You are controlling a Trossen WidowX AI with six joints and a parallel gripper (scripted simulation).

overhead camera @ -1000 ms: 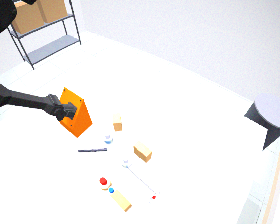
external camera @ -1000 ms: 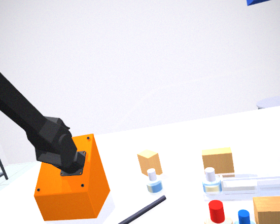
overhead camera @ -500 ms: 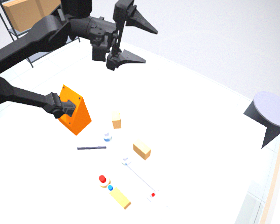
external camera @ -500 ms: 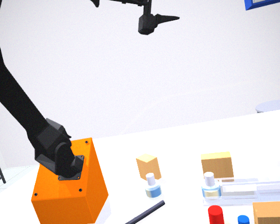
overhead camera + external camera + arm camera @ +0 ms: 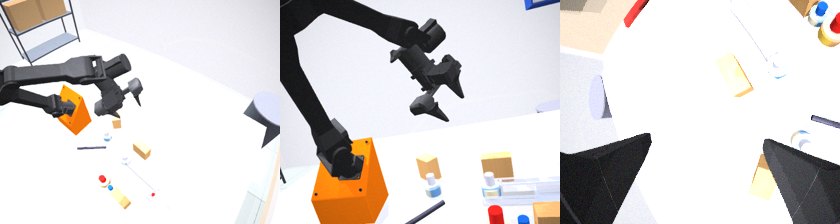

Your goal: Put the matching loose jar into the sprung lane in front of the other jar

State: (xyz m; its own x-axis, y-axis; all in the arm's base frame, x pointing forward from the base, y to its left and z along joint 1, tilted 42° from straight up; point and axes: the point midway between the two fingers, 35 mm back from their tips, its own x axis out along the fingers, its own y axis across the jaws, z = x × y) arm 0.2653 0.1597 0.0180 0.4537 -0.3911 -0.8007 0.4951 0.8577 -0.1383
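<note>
Right now my gripper tip is 200 mm above the dark rod, 160 mm to the left of it and 120 mm past it.
</note>
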